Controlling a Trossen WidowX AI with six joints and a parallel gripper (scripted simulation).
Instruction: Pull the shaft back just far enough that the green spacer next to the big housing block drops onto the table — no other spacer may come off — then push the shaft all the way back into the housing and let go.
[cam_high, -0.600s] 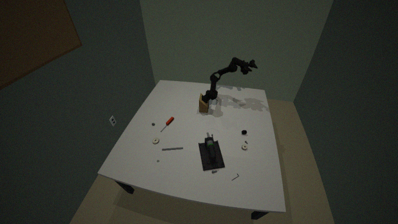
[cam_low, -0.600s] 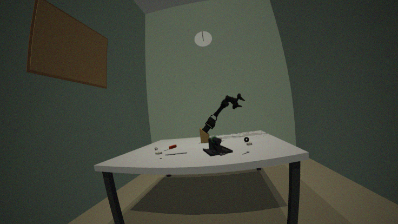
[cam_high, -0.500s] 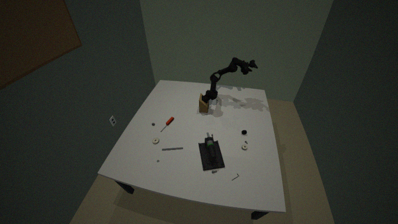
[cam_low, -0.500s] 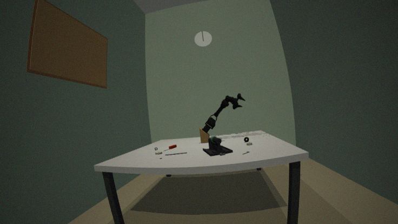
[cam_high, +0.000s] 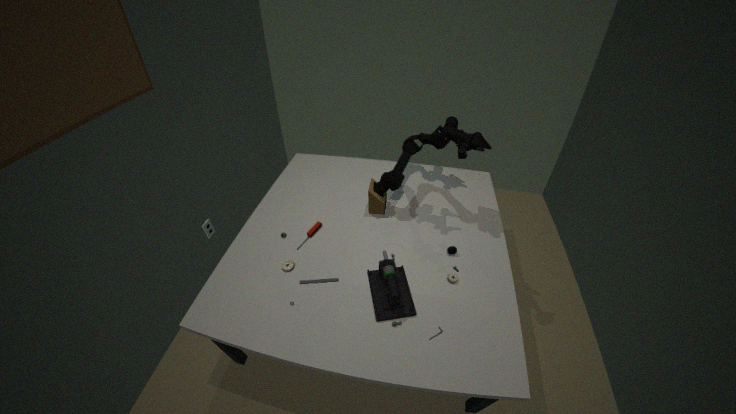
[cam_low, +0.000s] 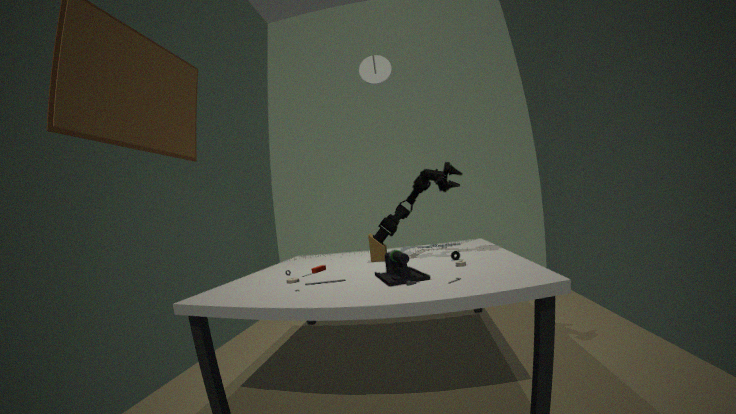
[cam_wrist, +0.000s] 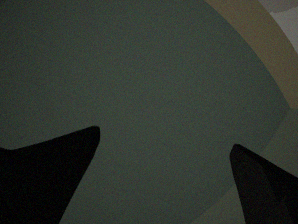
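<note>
My gripper tip is now 440 mm to the left of the shaft, 410 mm short of it and 300 mm above it. Also, from my gripper tip: red-handled screwdriver (800 mm to the right, 370 mm below, 200 mm ahead); then black ring (360 mm below, 270 mm ahead, 150 mm to the right); then grey bar (710 mm to the right, 440 mm ahead, 380 mm below).
</note>
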